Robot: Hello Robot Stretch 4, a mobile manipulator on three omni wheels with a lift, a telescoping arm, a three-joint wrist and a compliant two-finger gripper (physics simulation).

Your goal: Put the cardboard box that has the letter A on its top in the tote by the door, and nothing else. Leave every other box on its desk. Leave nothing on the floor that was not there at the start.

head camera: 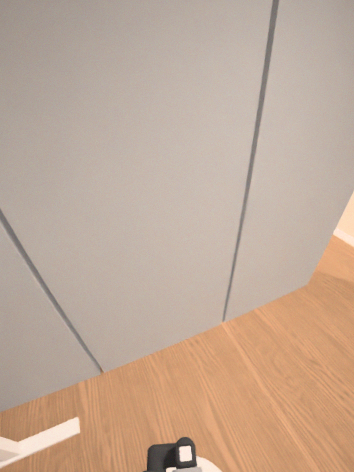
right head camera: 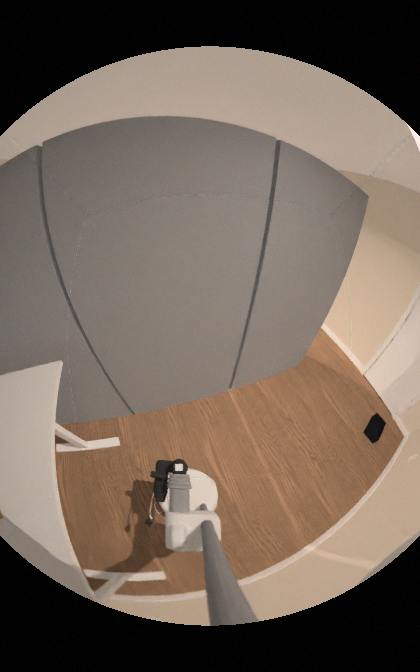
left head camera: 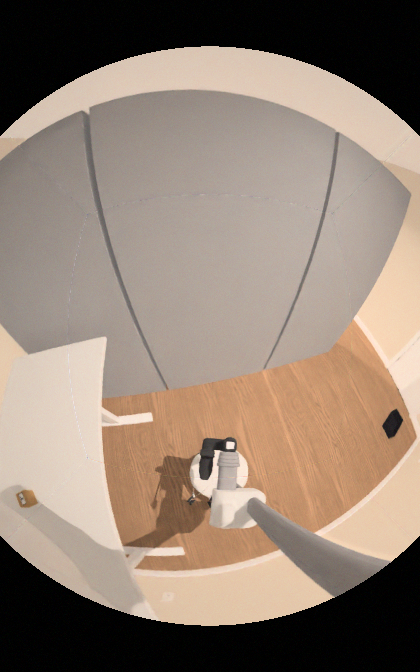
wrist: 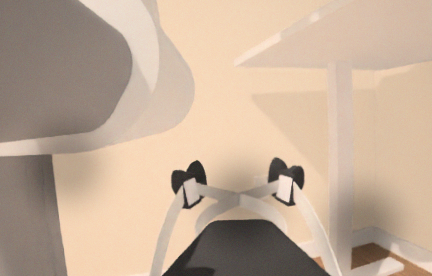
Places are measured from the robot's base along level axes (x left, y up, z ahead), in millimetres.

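Pixels of known places: gripper, fingertip midpoint: (wrist: pixel 236 174).
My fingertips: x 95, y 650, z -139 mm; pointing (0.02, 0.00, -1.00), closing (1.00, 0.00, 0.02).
Note:
Ahead of a thing's pixels: the offset from my fingertips to its top centre. "*": to the spot under its first point.
A small brown cardboard box (left head camera: pixel 29 498) with pale marks on its top lies on the white desk (left head camera: pixel 55 425) (right head camera: pixel 25 450) at the left; the marks are too small to read as a letter. A brown sliver shows at the left edge of the right head view. A black object (left head camera: pixel 393 423) (right head camera: pixel 375 428), possibly the tote, is on the floor at the far right near the wall; its inside cannot be made out. My gripper (wrist: pixel 236 174) (left head camera: pixel 201 500) is open and empty, folded back beside my arm, away from the box. In the right head view part of it is hidden.
A tall grey panelled partition (head camera: pixel 150 200) (left head camera: pixel 210 280) (right head camera: pixel 165 275) stands in front. White desk feet @[* dz +465, dx +651, dy -653 mm] (head camera: pixel 50 440) (left head camera: pixel 135 419) (right head camera: pixel 102 444) reach over the wood floor at the left. The wrist view shows a desk leg @[* dz -724, dx +419, dy -91 mm] (wrist: pixel 340 150) on the right and a pale robot part at the left.

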